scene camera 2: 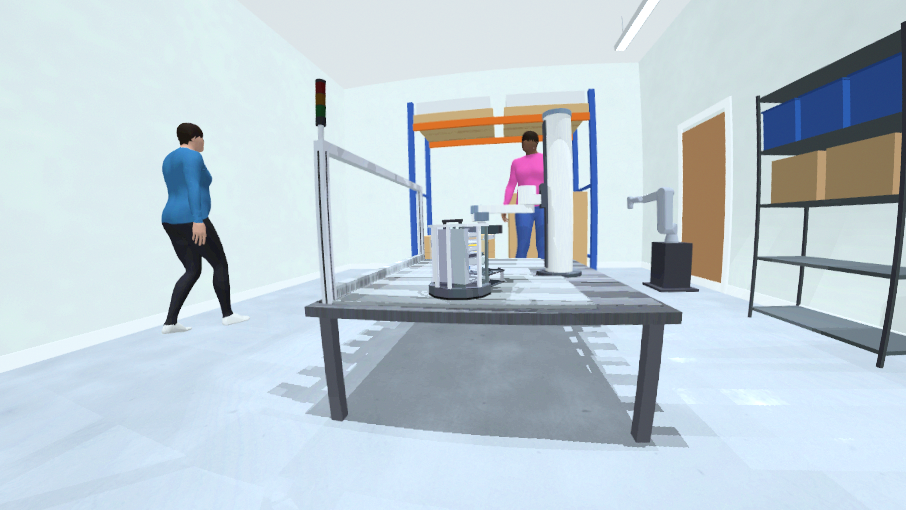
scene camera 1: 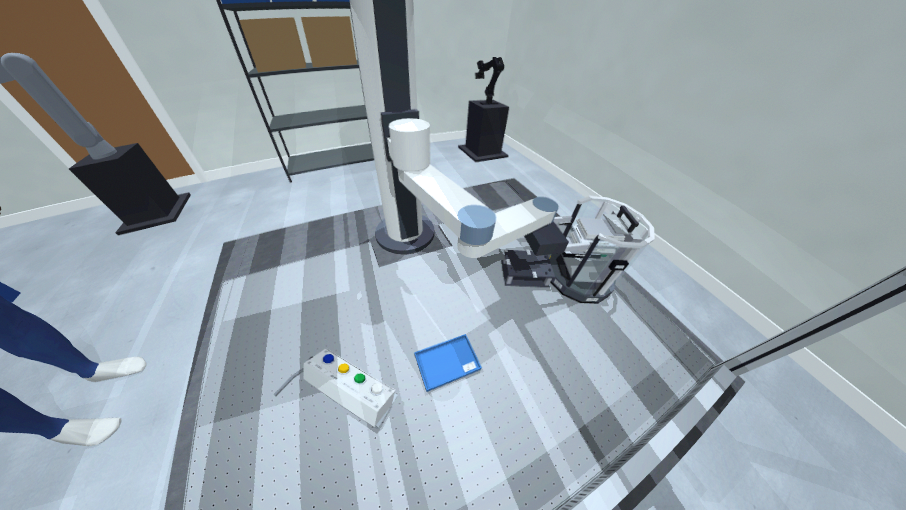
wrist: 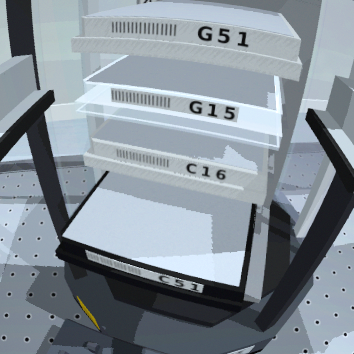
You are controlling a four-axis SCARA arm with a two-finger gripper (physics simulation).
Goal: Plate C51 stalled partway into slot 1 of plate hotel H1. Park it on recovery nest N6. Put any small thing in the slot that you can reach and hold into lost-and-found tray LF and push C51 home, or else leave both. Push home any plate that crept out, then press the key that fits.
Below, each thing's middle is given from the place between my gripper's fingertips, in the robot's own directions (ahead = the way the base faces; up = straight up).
My gripper is now 20 mm short of the clear plate [wrist: 235,104], 60 mm to the right of it and 10 mm above it. Round my hand: round plate rack [scene camera 1: 591,279] 40 mm ahead, 80 mm to the left, 70 mm below.
